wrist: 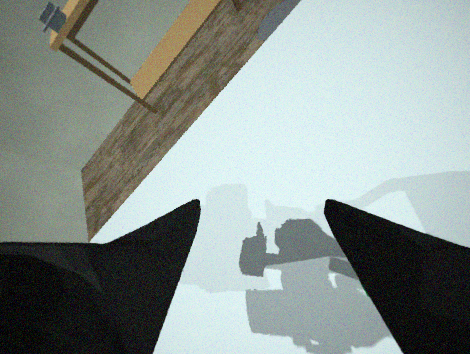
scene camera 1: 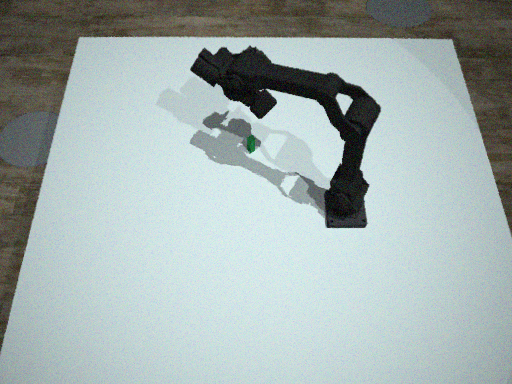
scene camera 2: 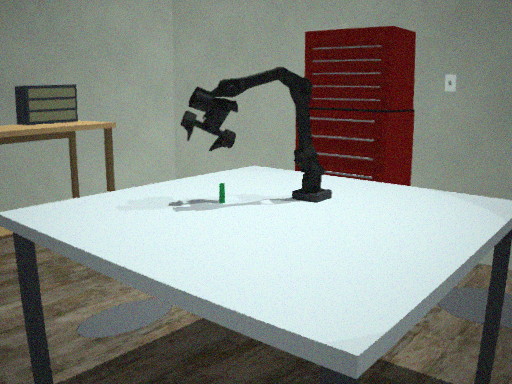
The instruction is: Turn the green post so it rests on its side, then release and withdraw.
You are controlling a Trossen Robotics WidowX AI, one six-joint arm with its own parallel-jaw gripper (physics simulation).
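The green post (scene camera 1: 251,144) (scene camera 2: 222,193) is a small, slim block standing upright on the white table (scene camera 1: 200,300) (scene camera 2: 280,250). In scene camera 1 it stands in the arm's shadow. In the wrist view it does not show clearly; the right finger covers part of the table there. My gripper (scene camera 2: 200,145) (wrist: 261,205) is open and empty, its two dark fingers wide apart. It hangs well above the table, tilted downward, and appears higher than the post and a little to its left in scene camera 2. The fingers do not touch the post.
The arm's base (scene camera 1: 346,221) (scene camera 2: 312,194) stands on the table, right of the post in both scene views. Arm shadows lie around the post. A red drawer cabinet (scene camera 2: 345,90) and a wooden bench (scene camera 2: 95,124) stand beyond the table.
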